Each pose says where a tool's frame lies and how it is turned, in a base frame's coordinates. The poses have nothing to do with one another.
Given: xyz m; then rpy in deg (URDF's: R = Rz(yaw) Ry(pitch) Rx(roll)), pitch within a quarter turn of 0, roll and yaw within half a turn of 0.
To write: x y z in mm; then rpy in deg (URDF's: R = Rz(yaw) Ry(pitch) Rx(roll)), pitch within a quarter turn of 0, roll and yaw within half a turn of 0. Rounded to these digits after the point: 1 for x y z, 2 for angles.
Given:
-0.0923 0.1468 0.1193 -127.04 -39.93 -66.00
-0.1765 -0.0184 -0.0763 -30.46 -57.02 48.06
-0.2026 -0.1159 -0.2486 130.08 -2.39 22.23
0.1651 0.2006 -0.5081 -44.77 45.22 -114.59
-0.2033 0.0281 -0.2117 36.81 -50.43 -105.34
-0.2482 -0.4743 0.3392 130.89 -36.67 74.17
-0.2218 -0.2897 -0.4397 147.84 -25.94 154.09
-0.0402 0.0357 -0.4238 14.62 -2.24 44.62
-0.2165 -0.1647 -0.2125 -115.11 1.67 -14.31
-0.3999 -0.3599 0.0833 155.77 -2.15 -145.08
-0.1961 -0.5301 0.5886 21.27 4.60 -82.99
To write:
-92.3 146.8 119.3 -127.04 -39.93 -66.00
-176.5 -18.4 -76.3 -30.46 -57.02 48.06
-202.6 -115.9 -248.6 130.08 -2.39 22.23
165.1 200.6 -508.1 -44.77 45.22 -114.59
-203.3 28.1 -211.7 36.81 -50.43 -105.34
-248.2 -474.3 339.2 130.89 -36.67 74.17
-221.8 -289.7 -439.7 147.84 -25.94 154.09
-40.2 35.7 -423.8 14.62 -2.24 44.62
-216.5 -164.7 -212.5 -115.11 1.67 -14.31
-399.9 -359.9 83.3 155.77 -2.15 -145.08
-196.1 -530.1 588.6 21.27 4.60 -82.99

